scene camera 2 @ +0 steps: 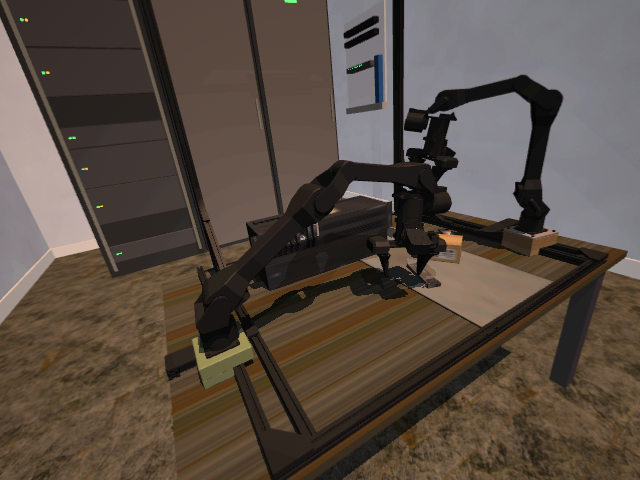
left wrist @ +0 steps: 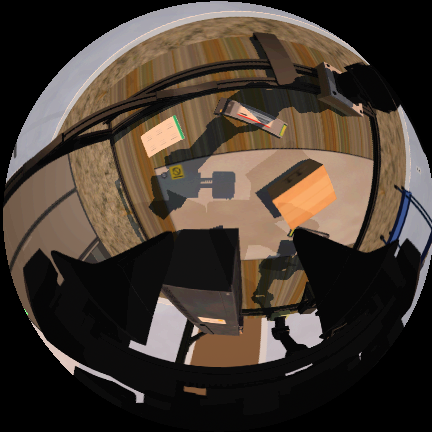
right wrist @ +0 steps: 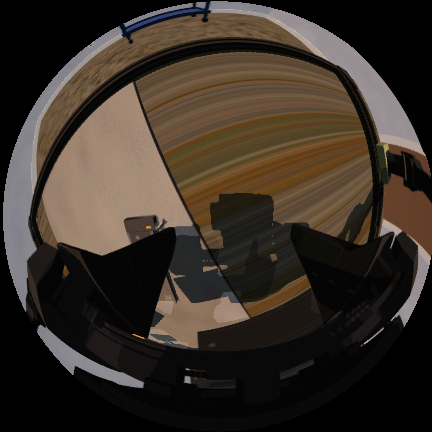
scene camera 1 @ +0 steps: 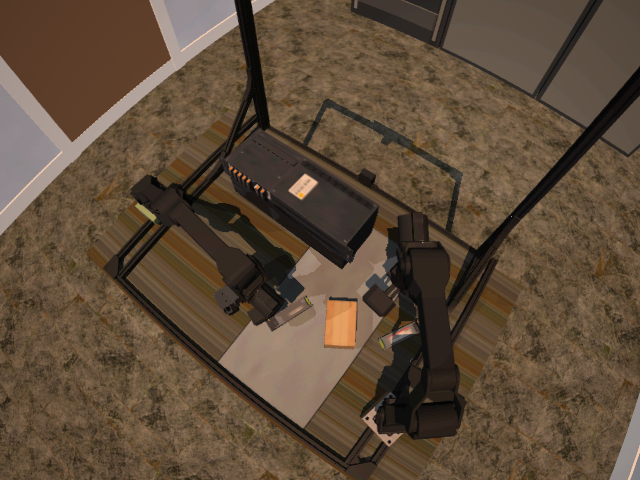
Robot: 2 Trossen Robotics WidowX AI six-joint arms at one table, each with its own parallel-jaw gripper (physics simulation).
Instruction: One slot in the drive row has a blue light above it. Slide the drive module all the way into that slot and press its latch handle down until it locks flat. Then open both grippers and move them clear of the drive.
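Where they show: left gripper, fingertip midpoint: (left wrist: pixel 235 236) (scene camera 1: pixel 393 280); right gripper, fingertip midpoint: (scene camera 2: pixel 402 275) (right wrist: pixel 235 232); left arm's base, origin of the base link: (scene camera 2: pixel 530 229) (left wrist: pixel 345 87) (scene camera 1: pixel 389 419); right arm's base, origin of the base link: (scene camera 2: pixel 220 342) (left wrist: pixel 279 317) (right wrist: pixel 388 162).
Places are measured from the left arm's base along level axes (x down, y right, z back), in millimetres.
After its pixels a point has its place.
A grey drive module (scene camera 1: pixel 293 311) @(x 50, y 11, z -387 mm) (scene camera 2: pixel 432 282) @(x 50, y -59, z -402 mm) (right wrist: pixel 139 228) @(x 50, y -58, z -402 mm) lies flat on the pale mat, partly hidden by the right gripper. The dark drive chassis (scene camera 1: pixel 330 206) @(x -114, y 246, z -500 mm) (scene camera 2: pixel 341 227) @(x -72, y 167, z -567 mm) (left wrist: pixel 210 300) @(x -114, y 235, z -441 mm) stands at the back. Its drive row (scene camera 1: pixel 248 179) @(x -110, y 137, z -717 mm) shows orange-marked handles in scene camera 1; I cannot make out a blue light. My right gripper (scene camera 2: pixel 402 273) @(x 6, y -55, z -492 mm) (right wrist: pixel 235 232) @(x 6, y -55, z -492 mm) is open and empty, low over the mat's edge, with the module's handle end beside one finger and outside the gap. My left gripper (left wrist: pixel 235 236) @(x -154, y 209, z -244 mm) is open and empty, high above the mat near the chassis.
An orange-topped box (scene camera 1: pixel 340 322) @(x -1, y 78, z -271 mm) (scene camera 2: pixel 448 249) @(x 16, y 31, z -279 mm) (left wrist: pixel 305 197) @(x -1, y 85, z -268 mm) stands on the pale mat (scene camera 1: pixel 289 377) @(x 59, y -117, z -255 mm) (scene camera 2: pixel 491 289) @(x 59, y -139, z -287 mm). A second module with a red stripe (scene camera 1: pixel 399 334) @(x 51, y 185, z -140 mm) (left wrist: pixel 257 119) @(x 52, y 182, z -143 mm) lies on the wood beside the left arm. A card with a green edge (left wrist: pixel 162 136) @(x 60, y 375, z -179 mm) lies near the frame.
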